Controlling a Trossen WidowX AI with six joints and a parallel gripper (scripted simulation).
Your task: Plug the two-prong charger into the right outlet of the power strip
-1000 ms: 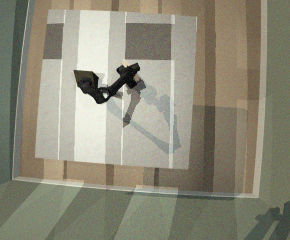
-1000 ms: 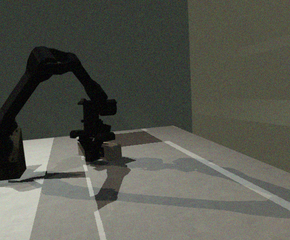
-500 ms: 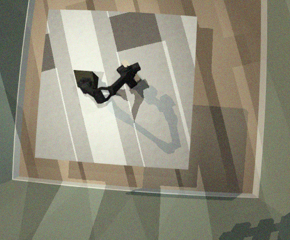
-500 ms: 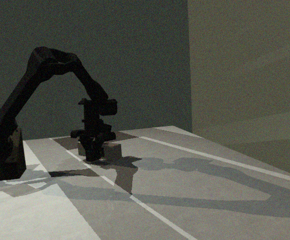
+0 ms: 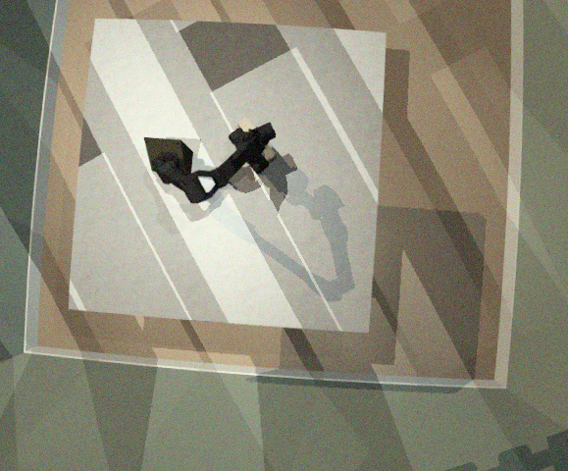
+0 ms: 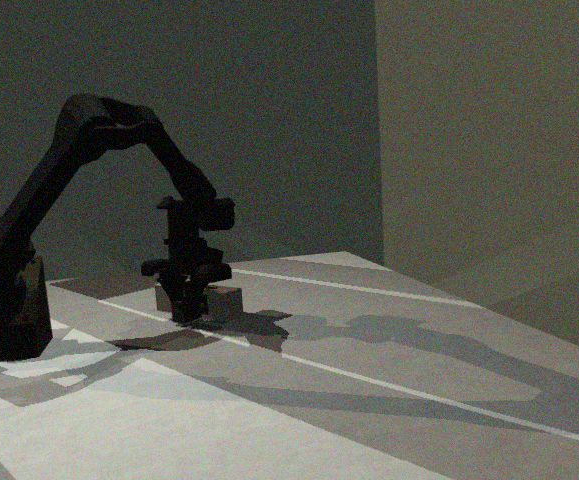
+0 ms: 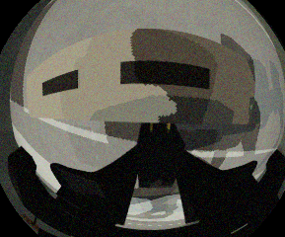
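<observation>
Now: the two-prong charger 1 cm to the left of my gripper tip, 1 cm ahead of it and 1 cm above it.
</observation>
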